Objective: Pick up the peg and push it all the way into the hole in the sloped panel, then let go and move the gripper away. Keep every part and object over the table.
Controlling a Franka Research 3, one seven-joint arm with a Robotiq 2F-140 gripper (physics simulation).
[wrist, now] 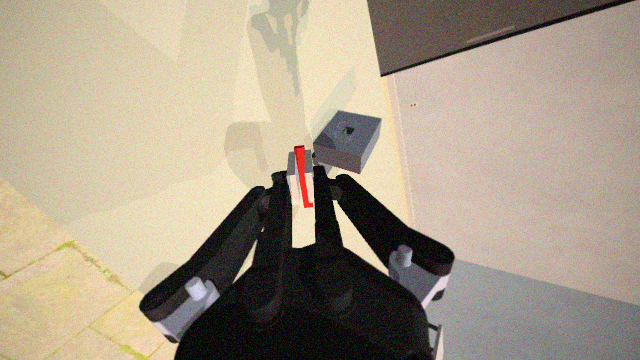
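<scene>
The peg [301, 177] is a thin red bar. My gripper [301, 162] is shut on it, between the light grey finger pads, and its far end sticks out a little past the fingertips. The sloped panel [337, 157] is a blue-grey block just right of and beyond the fingertips, with a small dark hole [349, 130] in its upper face. In the picture the peg's far end is left of the block and apart from the hole. The peg's near part is partly hidden between the fingers, and its distance from the panel is hard to judge.
The pale table top [125, 150] carries shadows around the block. Its edge runs close by on the block's right side. Yellowish paving [45, 295] shows at lower left. A pale wall [515, 150] and a dark panel [450, 30] are at the right.
</scene>
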